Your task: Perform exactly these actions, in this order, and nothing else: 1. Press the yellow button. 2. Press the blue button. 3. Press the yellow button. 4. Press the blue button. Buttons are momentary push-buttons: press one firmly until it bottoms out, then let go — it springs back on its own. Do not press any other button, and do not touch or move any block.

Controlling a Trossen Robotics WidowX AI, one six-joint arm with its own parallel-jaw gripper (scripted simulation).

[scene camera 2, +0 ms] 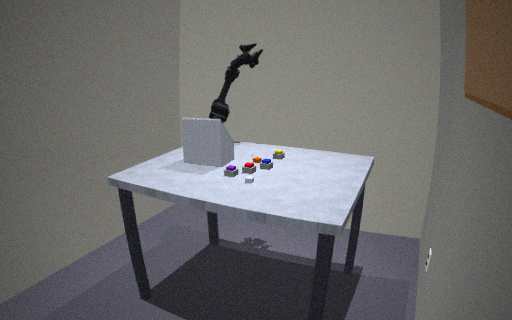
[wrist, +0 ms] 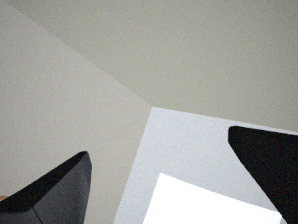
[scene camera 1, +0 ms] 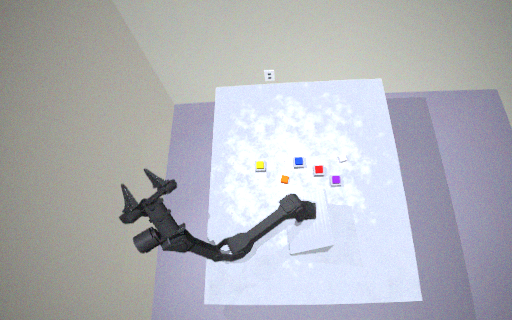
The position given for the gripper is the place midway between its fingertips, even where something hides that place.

The gripper [scene camera 1: 133, 176] is open, with nothing in its grasp.
The gripper also shows in the wrist view [wrist: 161, 147].
